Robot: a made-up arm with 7 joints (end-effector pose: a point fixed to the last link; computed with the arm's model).
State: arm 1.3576 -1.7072 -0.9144 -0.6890 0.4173 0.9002 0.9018
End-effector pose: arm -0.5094 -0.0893 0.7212 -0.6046 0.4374 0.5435 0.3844
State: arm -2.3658 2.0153 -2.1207 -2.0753 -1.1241 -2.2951 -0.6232
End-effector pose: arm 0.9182 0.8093 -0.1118 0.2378 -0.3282 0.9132 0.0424
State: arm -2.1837 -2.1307 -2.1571 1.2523 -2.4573 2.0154 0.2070
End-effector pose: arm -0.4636 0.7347 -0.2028 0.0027 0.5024 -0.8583 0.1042
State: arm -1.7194 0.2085 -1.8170 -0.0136 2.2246 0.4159 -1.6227
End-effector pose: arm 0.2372 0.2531 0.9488 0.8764 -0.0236 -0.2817 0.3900
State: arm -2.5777 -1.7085 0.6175 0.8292 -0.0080 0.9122 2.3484
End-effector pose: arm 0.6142 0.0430 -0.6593 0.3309 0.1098 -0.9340 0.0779
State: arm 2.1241 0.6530 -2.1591 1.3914 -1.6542 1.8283 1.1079
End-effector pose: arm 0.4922 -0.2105 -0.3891 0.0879 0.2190 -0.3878 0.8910
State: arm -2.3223 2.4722 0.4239 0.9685 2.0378 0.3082 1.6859
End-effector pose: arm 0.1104 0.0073 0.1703 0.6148 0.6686 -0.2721 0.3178
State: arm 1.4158 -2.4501 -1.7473 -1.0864 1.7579 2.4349 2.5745
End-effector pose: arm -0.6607 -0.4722 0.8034 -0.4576 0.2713 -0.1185 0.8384
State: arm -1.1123 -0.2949 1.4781 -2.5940 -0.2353 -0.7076 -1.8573
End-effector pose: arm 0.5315 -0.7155 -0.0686 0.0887 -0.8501 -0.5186 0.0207
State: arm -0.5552 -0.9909 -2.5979 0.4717 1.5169 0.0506 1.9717
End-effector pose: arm -0.2072 -0.2360 0.0914 -0.7192 -0.2484 0.1437 0.6327
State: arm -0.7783 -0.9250 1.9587 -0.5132 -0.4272 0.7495 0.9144
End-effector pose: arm 0.2528 -0.5916 0.0505 -0.8640 -0.2631 -0.1250 0.4107
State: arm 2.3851 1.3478 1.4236 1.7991 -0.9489 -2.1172 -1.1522
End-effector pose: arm -0.5274 0.0964 0.2867 -0.8183 -0.1667 -0.3143 0.4515
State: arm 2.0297 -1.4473 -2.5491 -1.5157 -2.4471 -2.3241 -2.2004
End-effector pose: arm -0.4005 -0.0325 0.9717 0.9706 -0.0760 -0.1972 0.1156
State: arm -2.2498 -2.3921 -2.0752 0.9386 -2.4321 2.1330 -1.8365
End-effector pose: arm -0.5845 0.3110 0.1106 -0.0395 0.9316 0.0623 0.3558
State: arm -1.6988 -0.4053 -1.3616 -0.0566 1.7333 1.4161 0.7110
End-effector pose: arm -0.5191 -0.5164 0.6330 -0.2781 0.4294 0.2328 0.8271
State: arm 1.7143 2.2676 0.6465 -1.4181 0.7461 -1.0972 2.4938
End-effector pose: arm -0.2658 0.5423 0.5650 0.0365 0.7884 -0.0369 0.6130
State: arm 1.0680 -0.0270 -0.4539 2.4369 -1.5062 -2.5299 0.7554
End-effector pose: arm -0.1861 0.6736 0.0447 -0.7798 0.1450 -0.3818 0.4744
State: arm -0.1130 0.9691 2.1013 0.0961 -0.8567 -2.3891 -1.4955
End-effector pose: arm -0.5162 -0.3274 -0.1312 0.5768 0.5036 0.3856 0.5148
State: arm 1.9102 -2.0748 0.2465 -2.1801 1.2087 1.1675 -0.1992
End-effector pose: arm -0.0759 0.8370 0.4892 0.7797 -0.6204 0.0390 0.0759
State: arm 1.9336 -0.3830 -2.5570 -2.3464 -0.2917 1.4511 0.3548
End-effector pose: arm 0.1541 -0.2749 0.1391 0.6863 0.2068 -0.5724 0.3983
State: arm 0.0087 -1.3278 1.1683 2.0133 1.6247 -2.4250 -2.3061
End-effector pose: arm 0.0087 -0.3958 0.2236 -0.1435 0.1890 0.0631 0.9694
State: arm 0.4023 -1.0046 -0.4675 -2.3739 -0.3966 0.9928 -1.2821
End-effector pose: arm -0.5808 0.1534 0.6464 -0.6867 -0.2912 -0.2931 0.5981
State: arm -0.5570 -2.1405 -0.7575 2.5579 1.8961 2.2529 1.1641
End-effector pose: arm -0.7066 -0.7049 0.6075 0.7272 0.6013 0.2478 0.2195
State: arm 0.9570 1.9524 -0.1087 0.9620 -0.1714 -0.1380 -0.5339
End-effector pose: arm 0.2562 0.3230 0.5211 -0.5204 -0.0952 -0.5284 0.6640
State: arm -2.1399 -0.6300 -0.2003 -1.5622 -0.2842 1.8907 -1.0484
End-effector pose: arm 0.0549 -0.5412 -0.2072 0.3858 -0.4631 -0.1648 0.7807
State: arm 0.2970 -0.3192 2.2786 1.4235 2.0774 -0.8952 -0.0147
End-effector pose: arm 0.5149 -0.0818 -0.1834 0.2684 -0.4736 -0.5098 0.6662
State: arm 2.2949 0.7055 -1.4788 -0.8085 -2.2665 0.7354 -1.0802
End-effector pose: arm 0.6457 -0.1873 -0.0669 0.8434 0.3489 -0.4003 0.0814
